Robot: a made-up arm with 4 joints. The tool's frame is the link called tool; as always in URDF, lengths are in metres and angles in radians. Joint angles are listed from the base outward. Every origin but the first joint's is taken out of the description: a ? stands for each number. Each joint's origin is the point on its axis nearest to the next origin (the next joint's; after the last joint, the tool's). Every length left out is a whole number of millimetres.
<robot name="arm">
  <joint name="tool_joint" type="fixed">
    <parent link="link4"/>
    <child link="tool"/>
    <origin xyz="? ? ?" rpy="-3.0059 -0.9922 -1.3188"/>
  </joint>
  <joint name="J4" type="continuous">
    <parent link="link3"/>
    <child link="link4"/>
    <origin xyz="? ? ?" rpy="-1.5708 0 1.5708"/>
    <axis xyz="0 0 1"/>
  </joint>
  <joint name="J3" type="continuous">
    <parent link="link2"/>
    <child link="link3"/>
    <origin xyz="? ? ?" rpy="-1.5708 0 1.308"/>
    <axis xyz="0 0 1"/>
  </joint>
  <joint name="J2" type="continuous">
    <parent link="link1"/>
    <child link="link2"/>
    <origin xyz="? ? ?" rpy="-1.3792 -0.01 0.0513"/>
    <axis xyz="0 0 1"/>
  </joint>
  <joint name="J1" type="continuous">
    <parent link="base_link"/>
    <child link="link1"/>
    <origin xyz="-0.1 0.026 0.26" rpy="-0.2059 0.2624 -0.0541"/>
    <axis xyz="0 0 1"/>
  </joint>
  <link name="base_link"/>
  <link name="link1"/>
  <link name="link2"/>
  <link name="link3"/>
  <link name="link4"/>
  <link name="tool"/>
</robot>
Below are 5 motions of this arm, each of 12 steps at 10 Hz.
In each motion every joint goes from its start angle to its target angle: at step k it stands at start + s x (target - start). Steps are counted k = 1, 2, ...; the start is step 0. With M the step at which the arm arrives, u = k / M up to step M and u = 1 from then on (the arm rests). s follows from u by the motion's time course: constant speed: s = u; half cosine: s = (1 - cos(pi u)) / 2; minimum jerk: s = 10 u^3 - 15 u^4 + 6 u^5.
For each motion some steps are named. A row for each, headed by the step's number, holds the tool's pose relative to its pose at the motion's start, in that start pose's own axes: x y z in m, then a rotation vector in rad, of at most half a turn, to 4 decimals.
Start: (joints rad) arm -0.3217 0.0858 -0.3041 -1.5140
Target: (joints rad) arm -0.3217 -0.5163 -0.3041 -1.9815
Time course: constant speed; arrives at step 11
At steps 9, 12:
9: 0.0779 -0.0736 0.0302 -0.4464 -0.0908 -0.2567
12: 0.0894 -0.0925 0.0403 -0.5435 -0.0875 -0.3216

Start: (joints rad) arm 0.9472 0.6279 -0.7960 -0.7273
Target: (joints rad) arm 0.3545 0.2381 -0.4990 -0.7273
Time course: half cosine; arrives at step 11
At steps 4, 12:
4: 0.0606 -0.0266 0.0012 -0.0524 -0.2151 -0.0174
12: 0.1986 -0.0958 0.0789 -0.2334 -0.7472 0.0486

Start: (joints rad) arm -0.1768 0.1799 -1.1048 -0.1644
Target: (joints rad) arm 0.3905 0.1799 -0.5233 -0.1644
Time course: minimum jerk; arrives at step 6
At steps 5, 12:
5: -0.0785 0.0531 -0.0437 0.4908 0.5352 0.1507
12: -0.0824 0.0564 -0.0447 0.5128 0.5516 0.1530

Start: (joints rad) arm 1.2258 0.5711 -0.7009 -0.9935
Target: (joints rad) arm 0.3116 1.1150 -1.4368 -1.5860
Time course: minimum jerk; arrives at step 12
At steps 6, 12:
6: -0.0514 -0.0906 0.0628 -0.8574 0.2941 -0.0919
12: -0.0908 -0.1051 0.1284 -1.6062 0.7362 -0.3785

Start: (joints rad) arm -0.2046 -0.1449 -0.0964 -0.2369
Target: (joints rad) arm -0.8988 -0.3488 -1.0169 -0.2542
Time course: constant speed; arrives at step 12
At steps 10, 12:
10: 0.0426 0.0107 0.1117 -0.5334 -0.5058 -0.1437
12: 0.0459 0.0222 0.1210 -0.5890 -0.6308 -0.1784

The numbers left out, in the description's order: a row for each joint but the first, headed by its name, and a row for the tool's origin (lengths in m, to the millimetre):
tool: 0.038 0.035 0
J4: -0.007 0.138 0
J3: 0.149 -0.218 0
J2: 0.002 -0.022 0

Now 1 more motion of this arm.
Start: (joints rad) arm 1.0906 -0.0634 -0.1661 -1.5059
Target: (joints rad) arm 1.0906 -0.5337 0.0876 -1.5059
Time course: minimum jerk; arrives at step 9
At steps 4, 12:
4: 0.0466 -0.0315 -0.0066 -0.0612 -0.1697 -0.1112
12: 0.1074 -0.0963 0.0007 -0.1869 -0.4232 -0.2652

